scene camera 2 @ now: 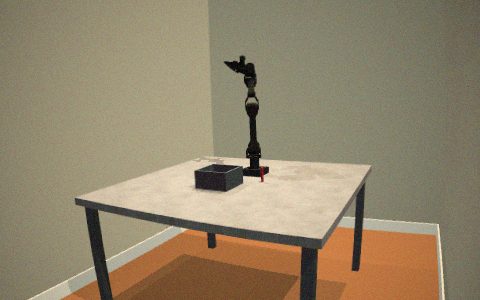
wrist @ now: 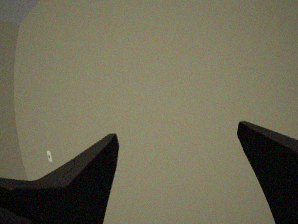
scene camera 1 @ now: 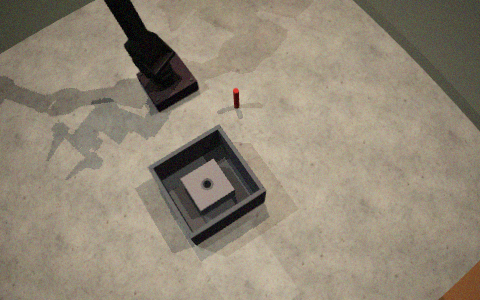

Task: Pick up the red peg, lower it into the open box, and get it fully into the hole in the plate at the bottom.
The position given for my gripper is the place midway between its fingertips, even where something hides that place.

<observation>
In view: my gripper [wrist: 180,134], a dark box [scene camera 1: 214,144] and a pale plate [scene camera 1: 220,190].
The dark box shows as well in scene camera 2 [scene camera 2: 216,177]. The wrist view misses the dark box: it is out of frame. Scene camera 2 does not show the pale plate, which is hidden by the dark box.
</observation>
